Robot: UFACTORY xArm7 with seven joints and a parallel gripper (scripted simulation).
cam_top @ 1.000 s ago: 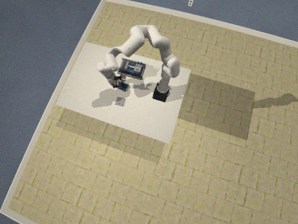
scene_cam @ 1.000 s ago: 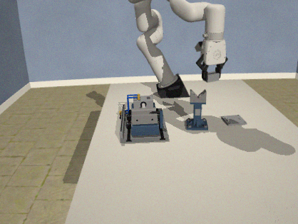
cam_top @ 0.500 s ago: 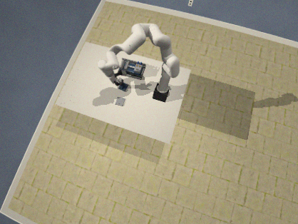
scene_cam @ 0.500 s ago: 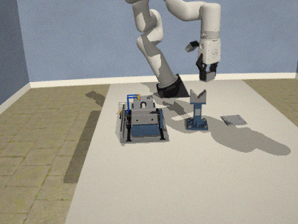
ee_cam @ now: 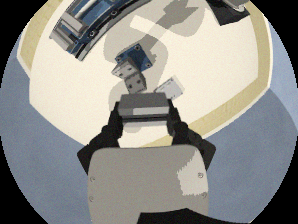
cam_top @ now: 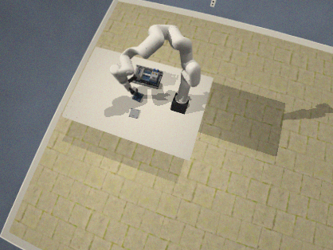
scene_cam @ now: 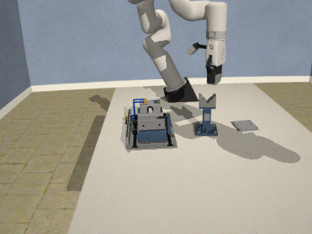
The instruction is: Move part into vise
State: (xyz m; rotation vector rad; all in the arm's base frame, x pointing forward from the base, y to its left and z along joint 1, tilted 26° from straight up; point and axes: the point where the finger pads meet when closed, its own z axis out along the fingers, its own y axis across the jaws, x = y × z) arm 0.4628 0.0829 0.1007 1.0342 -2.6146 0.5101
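Now: the V-block post 3 cm to the right of my hand and 18 cm below it. The rest, counted from my hand: part (right at my hand); air cylinder (15 cm behind, 24 cm to the right, 16 cm below); infeed plate (1 cm ahead, 15 cm to the left, 23 cm below).
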